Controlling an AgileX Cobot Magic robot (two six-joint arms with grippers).
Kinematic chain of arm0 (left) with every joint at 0, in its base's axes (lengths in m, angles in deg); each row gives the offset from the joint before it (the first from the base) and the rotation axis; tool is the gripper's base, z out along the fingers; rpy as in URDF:
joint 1: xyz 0 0 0.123 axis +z
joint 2: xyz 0 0 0 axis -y
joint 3: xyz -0.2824 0 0.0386 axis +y
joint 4: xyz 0.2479 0 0.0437 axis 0.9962 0 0.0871
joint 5: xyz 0 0 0 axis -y
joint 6: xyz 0.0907 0 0.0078 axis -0.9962 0 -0.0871
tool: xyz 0 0 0 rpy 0 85 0
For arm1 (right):
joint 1: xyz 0 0 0.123 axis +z
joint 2: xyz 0 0 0 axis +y
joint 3: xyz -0.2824 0 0.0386 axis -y
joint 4: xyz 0.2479 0 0.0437 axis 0.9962 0 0.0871
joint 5: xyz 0 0 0 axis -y
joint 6: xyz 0.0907 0 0.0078 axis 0.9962 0 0.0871
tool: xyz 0 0 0 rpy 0 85 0
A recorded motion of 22 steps. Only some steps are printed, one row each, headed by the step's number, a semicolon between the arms.
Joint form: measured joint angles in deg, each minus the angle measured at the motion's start. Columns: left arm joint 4, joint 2, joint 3, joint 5, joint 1, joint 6; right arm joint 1, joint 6, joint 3, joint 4, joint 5, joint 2.
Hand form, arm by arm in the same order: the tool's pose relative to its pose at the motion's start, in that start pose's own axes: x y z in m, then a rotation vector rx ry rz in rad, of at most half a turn. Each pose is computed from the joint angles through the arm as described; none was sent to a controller.
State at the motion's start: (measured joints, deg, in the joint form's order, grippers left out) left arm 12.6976 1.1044 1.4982 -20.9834 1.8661 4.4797; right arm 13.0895 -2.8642 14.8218 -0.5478 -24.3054 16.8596
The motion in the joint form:
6: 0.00 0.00 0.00 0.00 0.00 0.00; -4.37 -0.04 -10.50 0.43 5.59 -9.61
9: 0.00 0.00 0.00 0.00 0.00 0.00; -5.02 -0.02 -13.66 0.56 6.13 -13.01
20: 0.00 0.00 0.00 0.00 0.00 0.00; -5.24 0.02 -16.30 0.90 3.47 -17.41
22: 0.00 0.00 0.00 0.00 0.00 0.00; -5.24 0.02 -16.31 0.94 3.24 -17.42
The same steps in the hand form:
6: 0.0000 0.0000 0.0000 0.0000 0.0000 0.0000; 0.0439 -0.0018 0.0027 0.0733 -0.0780 0.0311
9: 0.0000 0.0000 0.0000 0.0000 0.0000 0.0000; 0.0585 -0.0013 0.0044 0.0842 -0.0911 0.0367
20: 0.0000 0.0000 0.0000 0.0000 0.0000 0.0000; 0.0746 0.0001 0.0052 0.0843 -0.0756 0.0447
22: 0.0000 0.0000 0.0000 0.0000 0.0000 0.0000; 0.0750 0.0002 0.0053 0.0838 -0.0717 0.0455

